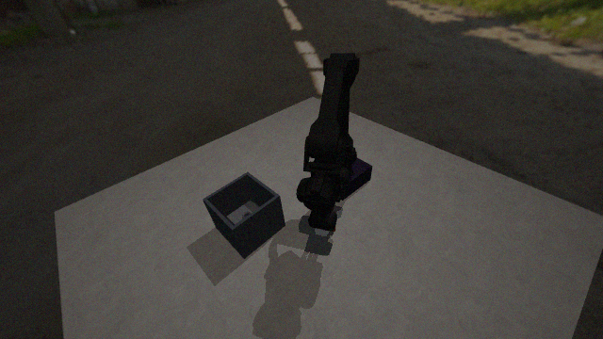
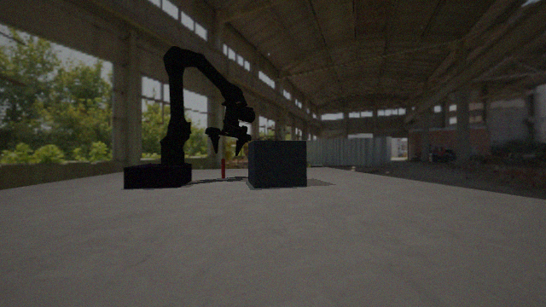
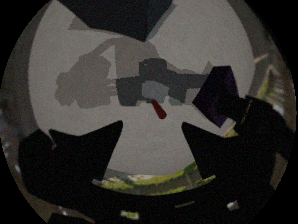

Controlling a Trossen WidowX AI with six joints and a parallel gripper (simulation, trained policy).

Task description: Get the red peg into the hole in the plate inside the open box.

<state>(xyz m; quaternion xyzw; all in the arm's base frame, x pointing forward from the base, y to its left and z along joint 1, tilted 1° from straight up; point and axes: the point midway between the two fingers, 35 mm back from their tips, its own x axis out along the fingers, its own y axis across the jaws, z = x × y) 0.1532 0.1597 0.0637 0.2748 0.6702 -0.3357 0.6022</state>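
Now: the red peg 10 mm behind my gripper tip, 20 mm to the right of it and 60 mm below it. The rest, counted from my gripper tip: plate 200 mm ahead, 170 mm to the right, 50 mm below.
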